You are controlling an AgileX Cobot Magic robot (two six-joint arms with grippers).
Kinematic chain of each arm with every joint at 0, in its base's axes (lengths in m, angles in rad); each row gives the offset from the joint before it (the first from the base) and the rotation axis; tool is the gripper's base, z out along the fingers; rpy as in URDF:
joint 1: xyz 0 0 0.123 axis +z
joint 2: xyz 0 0 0 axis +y
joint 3: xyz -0.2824 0 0.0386 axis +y
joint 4: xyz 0.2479 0 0.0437 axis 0.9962 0 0.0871
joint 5: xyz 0 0 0 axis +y
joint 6: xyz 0.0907 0 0.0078 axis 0.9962 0 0.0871
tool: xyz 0 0 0 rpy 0 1.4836 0
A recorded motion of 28 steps. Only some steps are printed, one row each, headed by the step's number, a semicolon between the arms.
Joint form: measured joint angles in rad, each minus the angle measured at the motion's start. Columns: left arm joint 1, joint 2, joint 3, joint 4, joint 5, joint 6; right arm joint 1, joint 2, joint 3, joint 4, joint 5, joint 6.
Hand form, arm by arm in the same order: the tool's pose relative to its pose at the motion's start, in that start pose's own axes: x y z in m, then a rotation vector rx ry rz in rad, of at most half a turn. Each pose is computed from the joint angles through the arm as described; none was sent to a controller.
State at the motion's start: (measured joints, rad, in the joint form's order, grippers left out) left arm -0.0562 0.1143 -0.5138 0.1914 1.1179 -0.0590; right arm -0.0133 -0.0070 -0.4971 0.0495 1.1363 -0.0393
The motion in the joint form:
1: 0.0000 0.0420 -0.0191 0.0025 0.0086 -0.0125; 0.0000 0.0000 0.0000 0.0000 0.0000 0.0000
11: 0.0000 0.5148 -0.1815 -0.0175 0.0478 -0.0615; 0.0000 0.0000 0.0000 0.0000 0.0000 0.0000
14: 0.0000 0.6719 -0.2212 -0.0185 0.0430 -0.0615; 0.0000 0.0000 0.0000 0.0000 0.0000 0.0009
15: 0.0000 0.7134 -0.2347 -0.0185 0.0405 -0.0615; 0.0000 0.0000 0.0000 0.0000 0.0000 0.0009
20: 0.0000 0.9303 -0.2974 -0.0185 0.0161 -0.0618; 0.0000 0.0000 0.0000 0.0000 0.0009 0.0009
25: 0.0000 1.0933 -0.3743 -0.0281 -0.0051 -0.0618; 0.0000 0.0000 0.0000 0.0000 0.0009 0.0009
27: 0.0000 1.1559 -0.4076 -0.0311 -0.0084 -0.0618; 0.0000 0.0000 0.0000 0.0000 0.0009 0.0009
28: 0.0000 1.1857 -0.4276 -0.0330 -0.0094 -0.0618; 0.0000 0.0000 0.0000 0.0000 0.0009 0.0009
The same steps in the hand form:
1: -0.0063 0.0002 0.0011 -0.0024 0.0310 -0.0075; 0.0000 0.0000 0.0000 0.0000 0.0000 0.0000
11: -0.0679 -0.0076 0.0475 0.0072 0.3777 -0.0129; 0.0000 0.0000 0.0000 0.0000 0.0000 0.0000
14: -0.0820 -0.0120 0.0739 0.0070 0.4887 0.0064; 0.0000 0.0000 0.0000 0.0000 0.0000 0.0009
15: -0.0861 -0.0131 0.0811 0.0069 0.5138 0.0111; 0.0000 0.0000 0.0000 0.0000 0.0000 0.0009
20: -0.1011 -0.0203 0.1239 0.0079 0.6416 0.0362; 0.0001 0.0000 0.0000 0.0000 0.0009 0.0009
25: -0.1151 -0.0268 0.1581 0.0165 0.7067 0.0429; 0.0001 0.0000 0.0000 0.0000 0.0009 0.0009
27: -0.1199 -0.0294 0.1718 0.0186 0.7327 0.0453; 0.0001 0.0000 0.0000 0.0000 0.0009 0.0009
28: -0.1230 -0.0306 0.1782 0.0199 0.7417 0.0455; 0.0001 0.0000 0.0000 0.0000 0.0009 0.0009

